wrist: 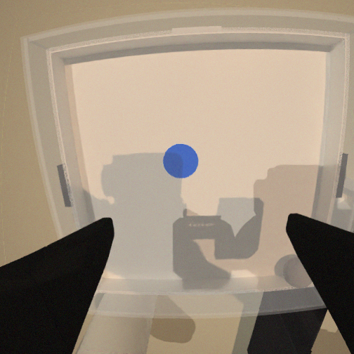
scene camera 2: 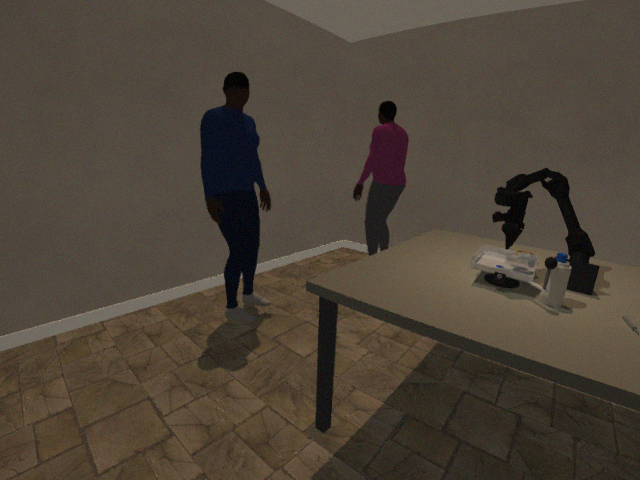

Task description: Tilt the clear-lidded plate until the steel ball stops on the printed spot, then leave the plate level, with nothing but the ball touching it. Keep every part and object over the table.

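Observation:
The clear-lidded plate [scene camera 2: 478, 261] [wrist: 59, 125] is a square white tray on a black round base [scene camera 2: 501, 280]. In the scene view it looks slightly lower on the right; the exact tilt is hard to tell. The printed blue spot [scene camera 2: 499, 266] [wrist: 180, 161] lies near the plate's middle. The steel ball [wrist: 299, 271] is in the plate's lower right corner in the wrist view, away from the spot and beside the right finger in the picture. My gripper [scene camera 2: 510, 246] [wrist: 201, 224] is open and empty, above the plate; contact with the lid cannot be made out.
A white bottle with a blue cap [scene camera 2: 557, 284] stands right of the plate, behind a lever with a black knob [scene camera 2: 550, 262]. A slim pale tool [scene camera 2: 630, 324] lies farther right on the table [scene camera 2: 413, 289]. Two people [scene camera 2: 230, 149] [scene camera 2: 389, 155] stand beyond the table.

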